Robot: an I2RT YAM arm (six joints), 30 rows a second.
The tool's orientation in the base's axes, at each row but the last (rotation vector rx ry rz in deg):
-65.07 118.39 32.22
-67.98 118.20 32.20
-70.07 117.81 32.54
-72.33 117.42 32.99
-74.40 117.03 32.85
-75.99 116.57 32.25
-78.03 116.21 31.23
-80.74 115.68 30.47
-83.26 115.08 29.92
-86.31 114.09 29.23
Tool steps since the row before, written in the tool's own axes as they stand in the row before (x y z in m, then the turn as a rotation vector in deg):
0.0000 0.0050 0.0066 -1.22 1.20 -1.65
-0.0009 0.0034 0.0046 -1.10 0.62 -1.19
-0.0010 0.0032 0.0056 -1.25 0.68 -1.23
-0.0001 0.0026 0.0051 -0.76 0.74 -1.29
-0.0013 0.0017 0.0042 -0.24 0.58 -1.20
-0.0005 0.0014 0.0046 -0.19 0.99 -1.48
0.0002 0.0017 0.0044 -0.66 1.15 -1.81
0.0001 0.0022 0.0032 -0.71 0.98 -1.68
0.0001 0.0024 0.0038 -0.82 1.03 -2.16
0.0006 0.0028 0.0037 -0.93 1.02 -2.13
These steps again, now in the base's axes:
-0.0018 0.0069 -0.0042 -1.18 0.21 2.05
-0.0011 0.0052 -0.0023 -0.56 0.16 1.63
-0.0007 0.0058 -0.0030 -0.58 0.25 1.77
-0.0008 0.0046 -0.0034 -0.81 -0.06 1.46
0.0000 0.0043 -0.0020 -0.79 -0.40 1.02
0.0001 0.0039 -0.0029 -1.26 -0.45 1.19
-0.0004 0.0033 -0.0033 -1.37 -0.29 1.75
-0.0013 0.0027 -0.0025 -1.17 -0.23 1.69
-0.0014 0.0031 -0.0030 -1.31 -0.43 2.12
-0.0020 0.0026 -0.0033 -1.27 -0.34 2.17

